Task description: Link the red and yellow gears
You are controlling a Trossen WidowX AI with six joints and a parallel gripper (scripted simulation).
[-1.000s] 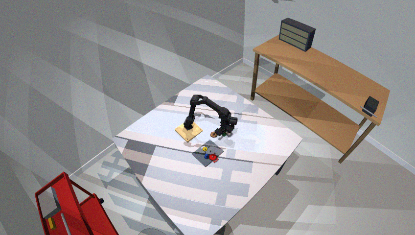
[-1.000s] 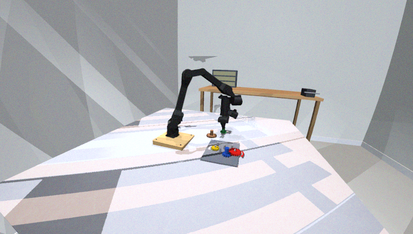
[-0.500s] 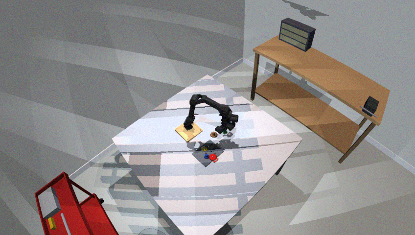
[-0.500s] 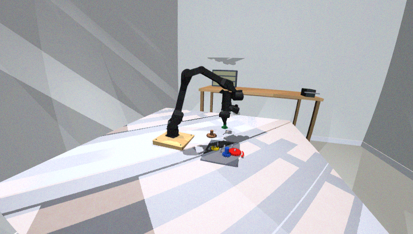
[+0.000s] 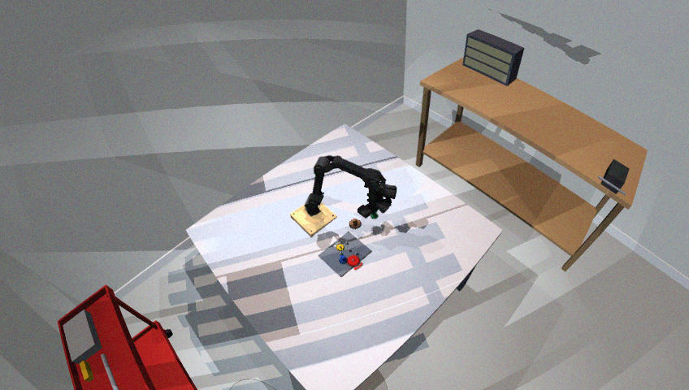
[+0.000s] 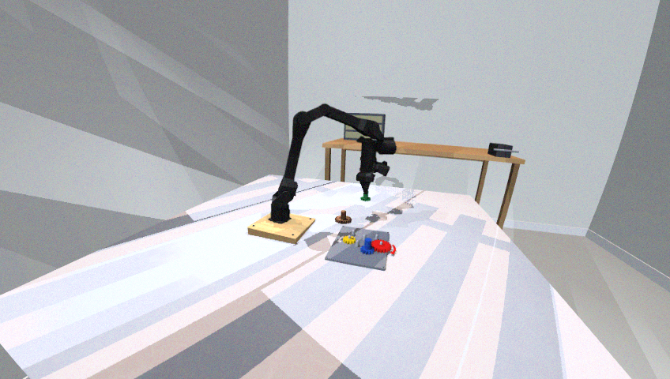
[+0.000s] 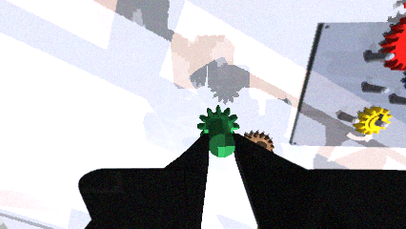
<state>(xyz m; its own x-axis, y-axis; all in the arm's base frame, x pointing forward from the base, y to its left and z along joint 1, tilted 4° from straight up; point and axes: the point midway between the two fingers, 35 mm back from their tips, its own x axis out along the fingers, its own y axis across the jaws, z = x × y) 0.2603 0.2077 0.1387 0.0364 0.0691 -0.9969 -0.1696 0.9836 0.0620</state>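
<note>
Now: the blue gear 90 mm ahead of my gripper tip, 260 mm to the right of it and 80 mm below it. The rest, counted from my gripper tip: yellow gear 20 mm ahead, 230 mm to the right, 80 mm below; brown gear 60 mm behind, 80 mm to the right, 80 mm below; green gear 10 mm below.
</note>
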